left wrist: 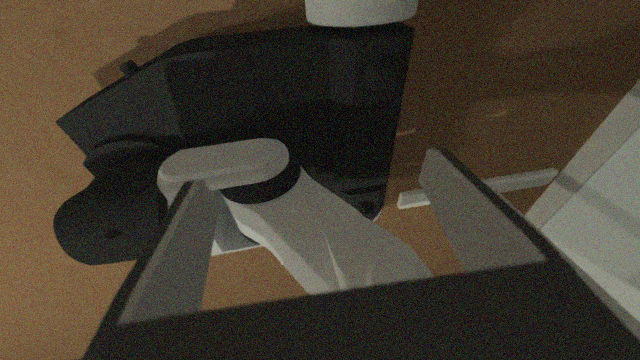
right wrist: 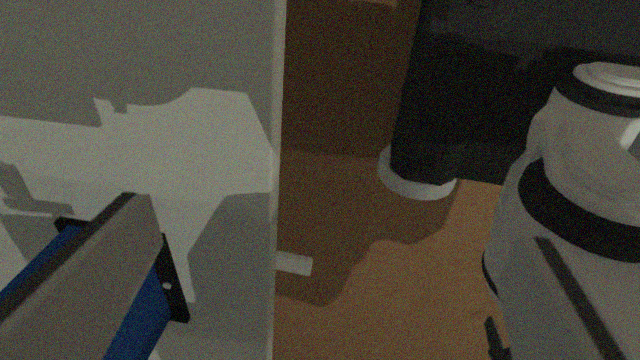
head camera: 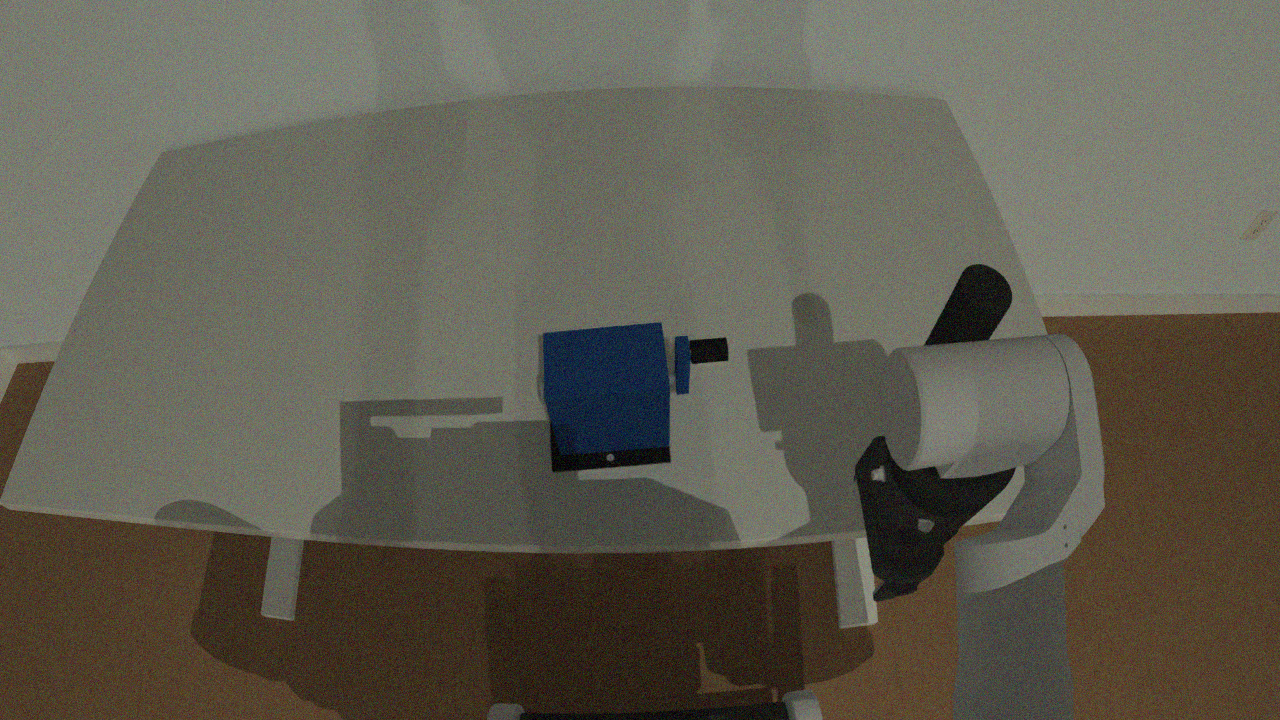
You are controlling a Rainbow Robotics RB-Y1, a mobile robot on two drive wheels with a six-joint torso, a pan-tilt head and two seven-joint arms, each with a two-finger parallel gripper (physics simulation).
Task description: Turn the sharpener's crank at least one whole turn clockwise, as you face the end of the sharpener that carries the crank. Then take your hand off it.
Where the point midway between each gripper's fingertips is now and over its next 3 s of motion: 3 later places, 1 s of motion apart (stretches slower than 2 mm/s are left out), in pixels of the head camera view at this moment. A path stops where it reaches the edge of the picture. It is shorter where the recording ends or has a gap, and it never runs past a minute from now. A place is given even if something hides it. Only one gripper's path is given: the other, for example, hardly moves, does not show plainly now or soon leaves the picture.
The right gripper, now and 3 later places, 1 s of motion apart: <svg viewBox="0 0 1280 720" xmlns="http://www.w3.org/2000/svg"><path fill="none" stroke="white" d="M874 537L861 474L816 356L811 310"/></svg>
